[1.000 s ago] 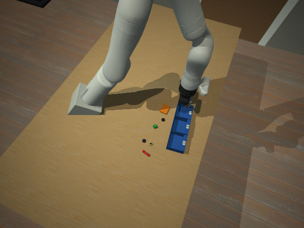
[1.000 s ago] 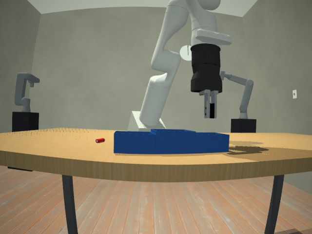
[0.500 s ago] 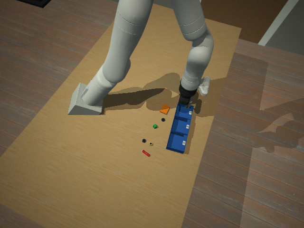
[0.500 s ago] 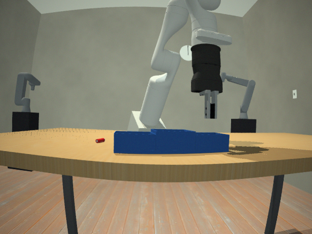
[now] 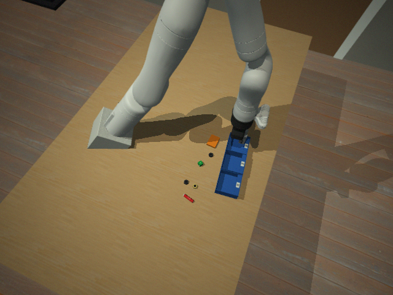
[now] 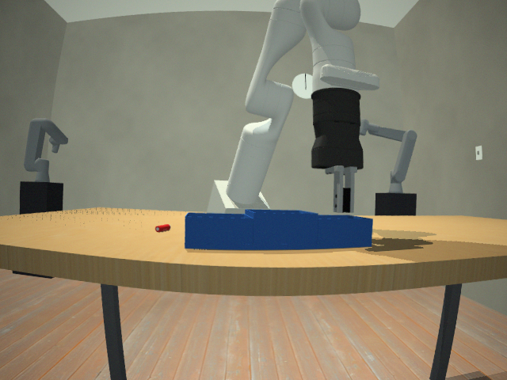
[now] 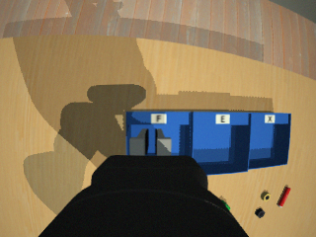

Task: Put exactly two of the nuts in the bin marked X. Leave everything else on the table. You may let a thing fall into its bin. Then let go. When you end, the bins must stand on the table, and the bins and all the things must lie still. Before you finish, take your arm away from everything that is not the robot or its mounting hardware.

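Now: hand 110 mm past the yellow nut, 220 mm to the left of it and 60 mm above it. From my hand the other things lie so: row of blue bins: 90 mm to the right, 40 mm below; then green block: 120 mm behind, 130 mm to the right, 60 mm below; then flat orange piece: 110 mm behind, 20 mm to the right, 60 mm below.
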